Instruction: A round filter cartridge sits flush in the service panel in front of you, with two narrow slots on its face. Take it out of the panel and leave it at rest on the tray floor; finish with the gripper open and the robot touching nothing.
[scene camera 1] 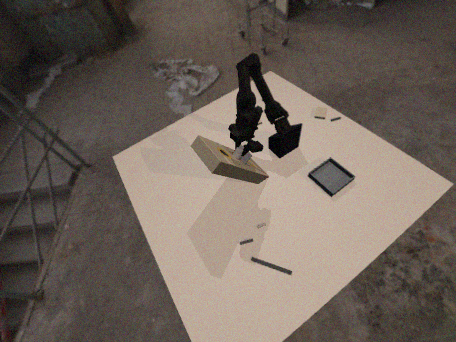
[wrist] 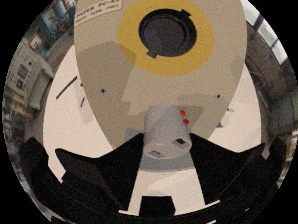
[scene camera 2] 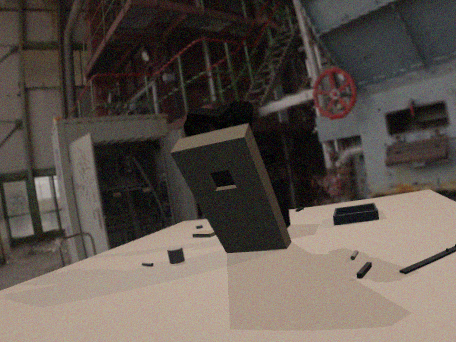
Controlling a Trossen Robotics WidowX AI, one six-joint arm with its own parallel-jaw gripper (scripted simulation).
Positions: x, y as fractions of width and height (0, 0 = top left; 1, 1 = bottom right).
Labels:
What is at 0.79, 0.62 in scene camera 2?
A dark tray.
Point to a filter cartridge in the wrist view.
0.56, 0.61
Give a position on a tan service panel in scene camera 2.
At 0.49, 0.50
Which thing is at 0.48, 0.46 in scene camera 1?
A tan service panel.

